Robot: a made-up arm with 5 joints. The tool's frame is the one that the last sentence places. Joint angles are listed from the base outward.
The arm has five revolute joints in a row. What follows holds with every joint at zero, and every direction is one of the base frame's. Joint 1 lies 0.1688 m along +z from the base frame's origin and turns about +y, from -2.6 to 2.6 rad. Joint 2 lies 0.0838 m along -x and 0.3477 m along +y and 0.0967 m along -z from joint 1 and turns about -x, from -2.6 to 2.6 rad. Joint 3 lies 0.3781 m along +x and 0.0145 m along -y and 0.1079 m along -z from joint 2 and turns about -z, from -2.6 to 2.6 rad. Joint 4 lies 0.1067 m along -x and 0.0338 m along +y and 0.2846 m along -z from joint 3 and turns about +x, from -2.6 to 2.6 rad. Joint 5 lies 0.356 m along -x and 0.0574 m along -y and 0.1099 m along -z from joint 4 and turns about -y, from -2.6 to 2.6 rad. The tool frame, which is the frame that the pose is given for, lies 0.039 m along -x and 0.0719 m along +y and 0.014 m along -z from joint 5; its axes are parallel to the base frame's.
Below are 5 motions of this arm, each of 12 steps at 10 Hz.
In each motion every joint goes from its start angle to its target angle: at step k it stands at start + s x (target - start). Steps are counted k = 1, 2, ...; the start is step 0. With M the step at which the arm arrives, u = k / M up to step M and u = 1 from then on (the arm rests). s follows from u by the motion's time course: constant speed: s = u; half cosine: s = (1 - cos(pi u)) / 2; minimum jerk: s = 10 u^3 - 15 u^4 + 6 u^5.
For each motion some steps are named. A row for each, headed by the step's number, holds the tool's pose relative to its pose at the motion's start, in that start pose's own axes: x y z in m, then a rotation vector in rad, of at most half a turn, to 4 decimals.
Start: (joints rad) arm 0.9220 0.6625 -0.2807 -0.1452 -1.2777
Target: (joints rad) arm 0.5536 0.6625 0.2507 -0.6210 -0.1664
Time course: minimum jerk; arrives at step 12
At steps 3, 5, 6, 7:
3: 0.0095 0.0233 0.0132 0.0578 -0.1304 -0.0816
5: 0.0347 0.0746 0.0543 0.1622 -0.4190 -0.2938
6: 0.0517 0.1033 0.0874 0.2047 -0.5856 -0.4403
7: 0.0683 0.1282 0.1259 0.2283 -0.7378 -0.5945

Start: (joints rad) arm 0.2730 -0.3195 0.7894 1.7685 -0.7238
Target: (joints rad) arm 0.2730 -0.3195 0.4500 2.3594 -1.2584
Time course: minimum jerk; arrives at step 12
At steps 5, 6, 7, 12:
5: -0.0505 0.0292 0.0483 0.1660 0.2972 0.1256
6: -0.0704 0.0408 0.0726 0.2380 0.4255 0.1864
7: -0.0886 0.0517 0.0985 0.3094 0.5510 0.2506
12: -0.1226 0.0733 0.1616 0.4687 0.8209 0.4105

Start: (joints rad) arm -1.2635 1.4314 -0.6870 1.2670 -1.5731
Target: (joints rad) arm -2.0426 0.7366 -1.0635 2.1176 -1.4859
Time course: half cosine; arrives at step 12
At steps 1, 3, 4, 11, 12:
1: 0.0033 -0.0011 0.0027 -0.0067 -0.0105 0.0224
3: 0.0254 -0.0102 0.0252 -0.0662 -0.0880 0.1874
4: 0.0395 -0.0188 0.0460 -0.1244 -0.1454 0.3124
11: 0.0232 -0.1083 0.2323 -0.7435 -0.3394 0.9619
12: 0.0200 -0.1107 0.2368 -0.7604 -0.3380 0.9710

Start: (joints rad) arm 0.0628 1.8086 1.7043 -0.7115 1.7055
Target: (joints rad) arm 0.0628 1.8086 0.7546 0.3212 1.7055
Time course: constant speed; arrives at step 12
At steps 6, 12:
6: -0.1120 -0.0847 -0.0253 0.3597 -0.2103 -0.5599
12: -0.1903 -0.1841 -0.0843 0.8351 -0.1921 -1.0730

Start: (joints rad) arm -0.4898 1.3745 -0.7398 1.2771 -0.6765
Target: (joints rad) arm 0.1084 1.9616 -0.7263 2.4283 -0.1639
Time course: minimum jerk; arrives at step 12
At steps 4, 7, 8, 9, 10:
4: -0.0679 0.0431 0.0337 0.1736 0.0291 0.0348
7: -0.1675 0.1455 0.1570 0.5382 0.0375 -0.0273
8: -0.1827 0.1794 0.2045 0.6405 0.0254 -0.0796
9: -0.1890 0.2062 0.2430 0.7146 0.0111 -0.1294
10: -0.1904 0.2236 0.2680 0.7591 -0.0001 -0.1650

